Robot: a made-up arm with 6 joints.
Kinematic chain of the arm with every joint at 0, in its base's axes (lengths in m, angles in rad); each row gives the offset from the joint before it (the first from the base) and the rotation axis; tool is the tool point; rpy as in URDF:
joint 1: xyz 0 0 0.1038 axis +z
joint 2: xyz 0 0 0 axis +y
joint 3: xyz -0.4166 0 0.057 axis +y
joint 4: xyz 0.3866 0 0.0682 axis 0.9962 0 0.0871
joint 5: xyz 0 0 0 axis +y
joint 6: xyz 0.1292 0 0.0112 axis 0.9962 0 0.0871
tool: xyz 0 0 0 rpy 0 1.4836 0
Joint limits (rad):
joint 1: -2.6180..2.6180
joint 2: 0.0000..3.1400
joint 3: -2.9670..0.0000
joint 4: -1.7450..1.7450
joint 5: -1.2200..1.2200
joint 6: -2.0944..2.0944
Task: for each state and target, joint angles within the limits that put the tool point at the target. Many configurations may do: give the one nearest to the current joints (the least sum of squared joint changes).
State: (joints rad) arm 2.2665 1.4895 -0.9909 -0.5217 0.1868 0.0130
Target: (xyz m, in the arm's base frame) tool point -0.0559 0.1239 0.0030
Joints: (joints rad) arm 2.1719 1.6719 -0.1019 -0.4974 0.3971 0.0130
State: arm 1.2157 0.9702 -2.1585 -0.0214 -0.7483 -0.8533
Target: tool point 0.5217 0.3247 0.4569
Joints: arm 0.5638 1.6914 -1.2918 0.0610 -0.5792 -0.8533
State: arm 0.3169 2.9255 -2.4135 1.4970 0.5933 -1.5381
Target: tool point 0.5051 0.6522 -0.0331
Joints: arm 0.7944 2.7565 -2.0978 1.4278 0.8516 -1.5381
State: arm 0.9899 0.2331 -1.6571 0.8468 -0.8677 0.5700
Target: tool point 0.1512 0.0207 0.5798
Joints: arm 0.8026 0.5979 -0.7623 1.1137 -0.9462 0.5700
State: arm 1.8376 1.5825 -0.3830 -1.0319 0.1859 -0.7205
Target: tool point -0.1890 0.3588 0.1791
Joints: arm 2.0811 1.4705 -0.6057 -1.0326 0.0923 -0.7205
